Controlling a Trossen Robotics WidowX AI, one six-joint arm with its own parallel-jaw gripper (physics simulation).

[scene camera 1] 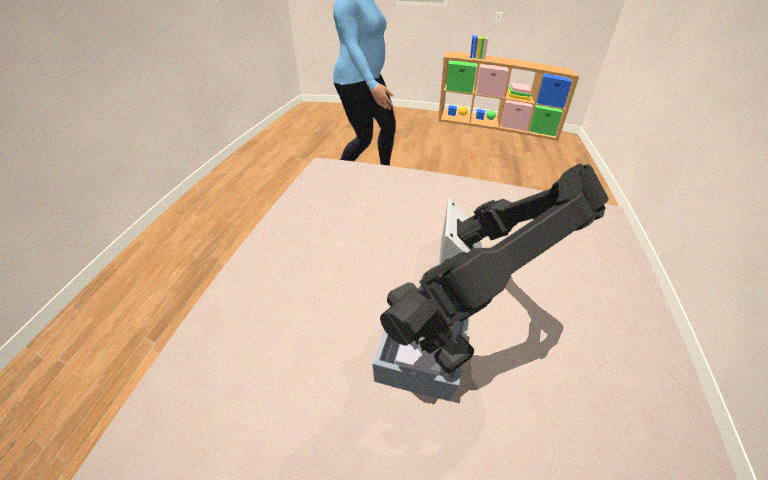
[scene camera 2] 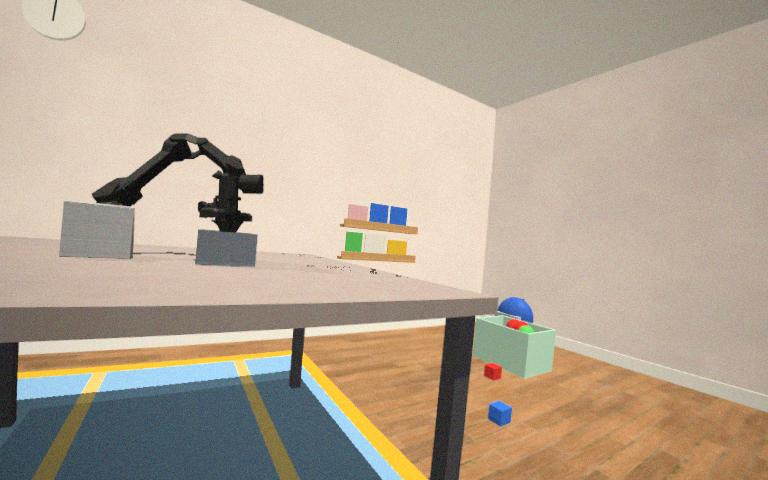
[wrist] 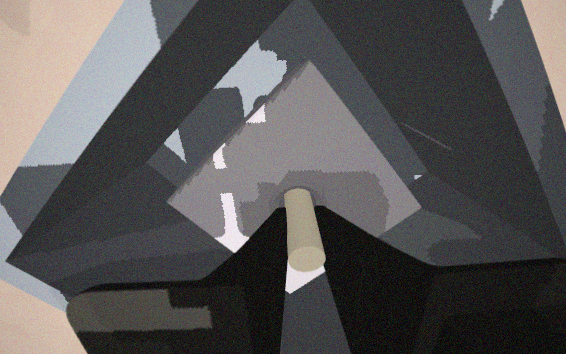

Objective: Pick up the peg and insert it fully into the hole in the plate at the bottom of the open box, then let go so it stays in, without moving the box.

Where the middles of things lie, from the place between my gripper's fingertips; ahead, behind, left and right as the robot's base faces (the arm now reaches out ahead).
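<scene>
The blue-grey box (scene camera 1: 443, 386) is 1 cm below my hand. It's the same for the cream peg (wrist: 305, 249), 1 cm below my hand, and then there's the plate (scene camera 1: 410, 356), which is 3 cm below my hand.
</scene>
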